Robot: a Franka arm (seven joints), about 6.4 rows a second.
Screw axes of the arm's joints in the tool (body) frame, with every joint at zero. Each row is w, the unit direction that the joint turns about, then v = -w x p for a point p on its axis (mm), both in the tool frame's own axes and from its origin. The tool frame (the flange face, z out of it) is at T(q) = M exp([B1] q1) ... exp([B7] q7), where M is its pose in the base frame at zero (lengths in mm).
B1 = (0, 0, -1, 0, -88, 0)
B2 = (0, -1, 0, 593, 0, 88)
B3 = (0, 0, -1, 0, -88, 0)
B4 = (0, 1, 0, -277, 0, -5.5)
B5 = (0, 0, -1, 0, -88, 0)
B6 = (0, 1, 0, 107, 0, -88)
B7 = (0, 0, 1, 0, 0, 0)
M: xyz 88 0 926 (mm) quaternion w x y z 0 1 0 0
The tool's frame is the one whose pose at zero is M.
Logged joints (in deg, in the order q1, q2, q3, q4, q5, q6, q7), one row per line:
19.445 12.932 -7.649 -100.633 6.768 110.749 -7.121
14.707 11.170 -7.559 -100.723 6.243 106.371 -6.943
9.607 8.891 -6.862 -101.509 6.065 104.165 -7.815
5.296 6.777 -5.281 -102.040 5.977 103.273 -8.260
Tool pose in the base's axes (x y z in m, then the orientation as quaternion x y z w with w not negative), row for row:
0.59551 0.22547 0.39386 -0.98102 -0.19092 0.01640 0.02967
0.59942 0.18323 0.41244 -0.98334 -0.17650 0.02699 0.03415
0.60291 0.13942 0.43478 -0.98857 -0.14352 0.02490 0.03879
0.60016 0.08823 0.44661 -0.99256 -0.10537 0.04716 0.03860
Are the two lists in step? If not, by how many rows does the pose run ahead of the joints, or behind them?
The pose runs 2 rows behind the joints: the pose in row i belongs to the joints in row i - 2.
